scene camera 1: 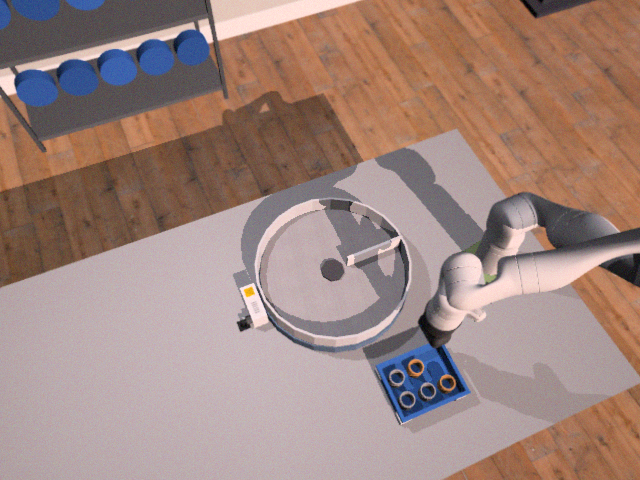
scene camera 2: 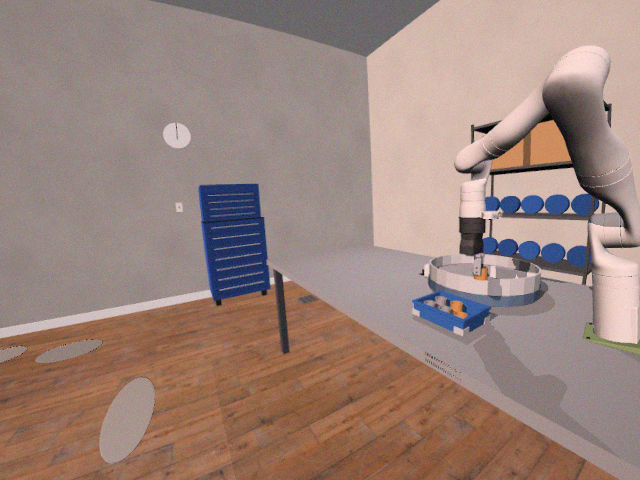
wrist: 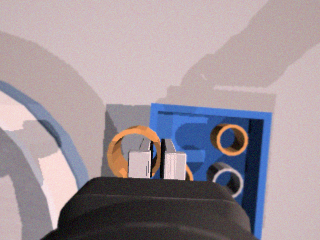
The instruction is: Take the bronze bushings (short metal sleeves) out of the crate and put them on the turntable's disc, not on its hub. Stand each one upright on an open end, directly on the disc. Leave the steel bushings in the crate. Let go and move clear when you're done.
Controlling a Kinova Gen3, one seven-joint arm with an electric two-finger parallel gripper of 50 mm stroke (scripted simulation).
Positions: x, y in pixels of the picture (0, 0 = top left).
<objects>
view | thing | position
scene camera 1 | blue crate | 437, 362
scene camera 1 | turntable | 304, 277
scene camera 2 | gripper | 478, 274
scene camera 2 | blue crate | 462, 327
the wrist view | gripper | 156, 151
</objects>
